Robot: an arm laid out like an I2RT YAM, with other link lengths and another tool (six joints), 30 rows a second.
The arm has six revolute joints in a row. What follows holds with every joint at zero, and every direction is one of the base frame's.
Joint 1 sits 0.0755 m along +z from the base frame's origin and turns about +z.
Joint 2 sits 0.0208 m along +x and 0.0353 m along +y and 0.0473 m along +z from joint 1 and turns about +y.
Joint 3 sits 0.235 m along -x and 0.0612 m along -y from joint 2 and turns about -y.
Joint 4 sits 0.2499 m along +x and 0.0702 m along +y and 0.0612 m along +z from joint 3 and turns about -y.
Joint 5 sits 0.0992 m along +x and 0.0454 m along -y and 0.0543 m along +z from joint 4 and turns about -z.
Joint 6 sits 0.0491 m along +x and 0.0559 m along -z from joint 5 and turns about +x.
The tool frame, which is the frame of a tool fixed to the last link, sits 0.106 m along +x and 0.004 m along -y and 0.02 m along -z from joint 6; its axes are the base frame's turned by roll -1.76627, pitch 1.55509 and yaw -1.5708 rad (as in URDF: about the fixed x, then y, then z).
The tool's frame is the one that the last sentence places.
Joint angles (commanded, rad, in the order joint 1, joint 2, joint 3, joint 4, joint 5, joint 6), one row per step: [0.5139, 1.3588, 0.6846, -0.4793, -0.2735, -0.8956]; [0.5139, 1.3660, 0.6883, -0.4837, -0.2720, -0.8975]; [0.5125, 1.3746, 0.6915, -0.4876, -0.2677, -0.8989]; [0.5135, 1.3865, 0.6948, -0.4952, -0.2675, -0.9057]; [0.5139, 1.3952, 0.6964, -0.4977, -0.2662, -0.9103]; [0.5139, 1.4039, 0.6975, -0.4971, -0.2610, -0.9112]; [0.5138, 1.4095, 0.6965, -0.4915, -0.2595, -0.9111]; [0.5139, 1.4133, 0.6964, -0.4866, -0.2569, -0.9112]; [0.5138, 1.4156, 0.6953, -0.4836, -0.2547, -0.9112]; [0.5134, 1.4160, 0.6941, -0.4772, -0.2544, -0.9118]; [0.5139, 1.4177, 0.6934, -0.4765, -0.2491, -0.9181]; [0.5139, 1.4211, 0.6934, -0.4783, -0.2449, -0.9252]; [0.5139, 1.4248, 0.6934, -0.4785, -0.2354, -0.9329]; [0.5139, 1.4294, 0.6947, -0.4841, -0.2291, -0.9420]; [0.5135, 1.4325, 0.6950, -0.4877, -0.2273, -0.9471]
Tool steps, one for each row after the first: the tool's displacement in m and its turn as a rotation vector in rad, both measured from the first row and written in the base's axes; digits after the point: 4 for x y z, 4 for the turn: [-0.0004, -0.0005, -0.0012, -0.0055, 0.0054, 0.0011]; [-0.0004, -0.0018, -0.0030, -0.0137, 0.0110, -0.0008]; [-0.0023, -0.0026, -0.0058, -0.0232, 0.0222, 0.0062]; [-0.0031, -0.0032, -0.0079, -0.0298, 0.0280, 0.0103]; [-0.0031, -0.0041, -0.0100, -0.0376, 0.0314, 0.0091]; [-0.0027, -0.0042, -0.0114, -0.0393, 0.0317, 0.0084]; [-0.0019, -0.0042, -0.0121, -0.0409, 0.0296, 0.0076]; [-0.0017, -0.0045, -0.0129, -0.0429, 0.0290, 0.0066]; [-0.0007, -0.0041, -0.0129, -0.0409, 0.0244, 0.0066]; [-0.0005, -0.0048, -0.0136, -0.0473, 0.0209, 0.0107]; [-0.0007, -0.0058, -0.0147, -0.0546, 0.0207, 0.0156]; [-0.0003, -0.0073, -0.0159, -0.0657, 0.0169, 0.0190]; [-0.0009, -0.0088, -0.0172, -0.0769, 0.0183, 0.0250]; [-0.0016, -0.0097, -0.0182, -0.0825, 0.0211, 0.0287]
